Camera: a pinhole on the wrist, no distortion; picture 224 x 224 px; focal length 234.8 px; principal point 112.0 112.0 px. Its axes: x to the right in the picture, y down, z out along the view. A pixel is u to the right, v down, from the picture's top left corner.
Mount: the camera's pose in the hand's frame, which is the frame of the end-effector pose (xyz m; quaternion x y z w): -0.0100 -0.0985 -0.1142 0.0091 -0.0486 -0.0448 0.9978
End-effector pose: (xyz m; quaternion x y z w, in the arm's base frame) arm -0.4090 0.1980 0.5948 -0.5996 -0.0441 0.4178 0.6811
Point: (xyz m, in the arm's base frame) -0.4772 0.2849 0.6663
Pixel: 117.5 181.6
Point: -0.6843 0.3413 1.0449
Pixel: 18.2 38.8
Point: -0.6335 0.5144 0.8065
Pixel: 120.5 121.3
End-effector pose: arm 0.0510 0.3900 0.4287 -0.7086 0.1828 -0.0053 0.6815
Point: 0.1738 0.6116 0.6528
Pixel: 151.7 15.5
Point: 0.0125 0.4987 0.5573
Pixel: 39.1 89.7
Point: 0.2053 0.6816 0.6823
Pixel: 152.6 12.9
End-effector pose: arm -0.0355 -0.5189 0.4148 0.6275 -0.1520 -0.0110 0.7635
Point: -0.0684 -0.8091 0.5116
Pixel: 162.5 198.7
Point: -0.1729 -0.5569 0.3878
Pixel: outside the picture
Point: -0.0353 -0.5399 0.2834
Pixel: 111.4 48.1
